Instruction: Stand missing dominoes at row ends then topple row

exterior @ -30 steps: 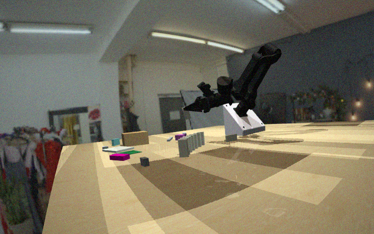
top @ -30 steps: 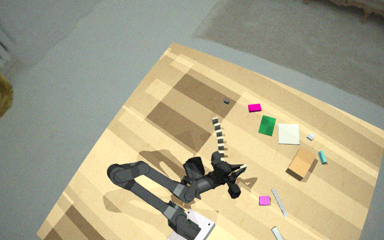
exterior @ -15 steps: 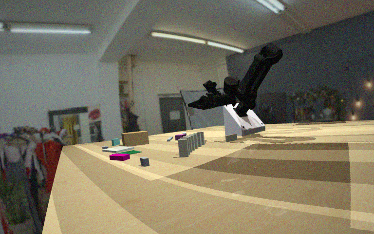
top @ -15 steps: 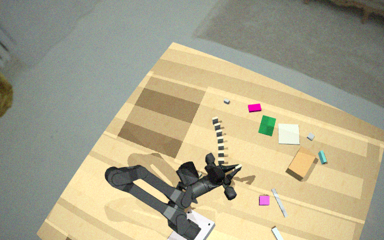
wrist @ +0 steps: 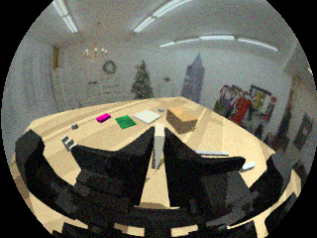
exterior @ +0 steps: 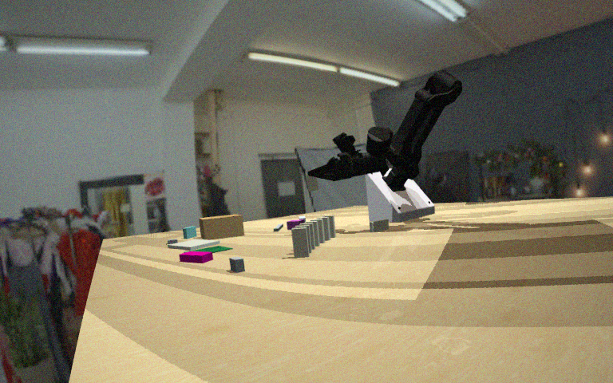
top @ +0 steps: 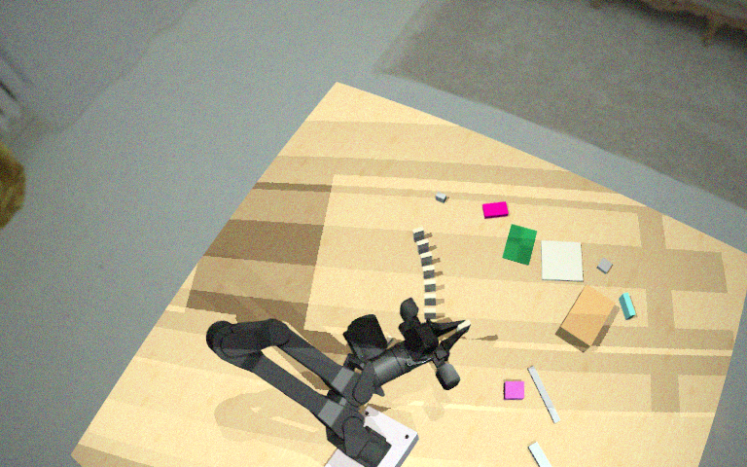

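The violet block lies 150 mm to the right of my gripper tip, 140 mm below it and 40 mm behind it. Also, from my gripper tip: tan box (210 mm to the right, 180 mm ahead, 130 mm below); then grey bar (220 mm to the right, 150 mm below, 10 mm behind); then green tile (280 mm ahead, 150 mm below, 10 mm to the left).
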